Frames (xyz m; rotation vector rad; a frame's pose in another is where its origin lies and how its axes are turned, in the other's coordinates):
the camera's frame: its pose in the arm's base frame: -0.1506 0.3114 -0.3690 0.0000 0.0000 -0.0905
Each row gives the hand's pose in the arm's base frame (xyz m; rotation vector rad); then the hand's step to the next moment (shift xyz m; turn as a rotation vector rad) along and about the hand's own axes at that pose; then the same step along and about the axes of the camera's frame.
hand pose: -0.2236 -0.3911 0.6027 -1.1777 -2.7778 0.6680
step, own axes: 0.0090 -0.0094 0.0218 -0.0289 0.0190 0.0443
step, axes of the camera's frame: -0.0165 -0.0091 -0.0170 0.0261 -0.0225 -0.0444
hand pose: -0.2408 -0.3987 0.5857 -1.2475 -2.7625 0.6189
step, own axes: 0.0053 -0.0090 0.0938 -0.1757 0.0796 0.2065
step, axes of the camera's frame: -0.0260 -0.0357 -0.0834 0.1458 -0.1379 -0.1989
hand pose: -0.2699 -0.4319 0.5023 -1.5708 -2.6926 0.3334
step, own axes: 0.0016 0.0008 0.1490 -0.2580 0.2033 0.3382
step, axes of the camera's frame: -0.0145 -0.0264 -0.1459 0.2811 -0.1615 -0.3423
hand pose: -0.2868 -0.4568 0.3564 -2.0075 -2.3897 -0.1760
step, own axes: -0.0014 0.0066 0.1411 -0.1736 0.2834 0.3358
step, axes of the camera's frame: 0.0140 0.0146 -0.1398 0.3360 -0.0600 -0.3267
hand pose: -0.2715 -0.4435 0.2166 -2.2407 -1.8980 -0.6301
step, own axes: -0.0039 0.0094 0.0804 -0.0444 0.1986 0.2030
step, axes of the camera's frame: 0.0244 0.0264 -0.0726 0.2320 0.0163 -0.1690
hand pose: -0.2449 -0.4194 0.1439 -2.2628 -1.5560 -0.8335
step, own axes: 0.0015 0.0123 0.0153 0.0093 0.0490 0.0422
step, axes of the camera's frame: 0.0159 0.0058 -0.0101 0.0590 0.0155 -0.0233
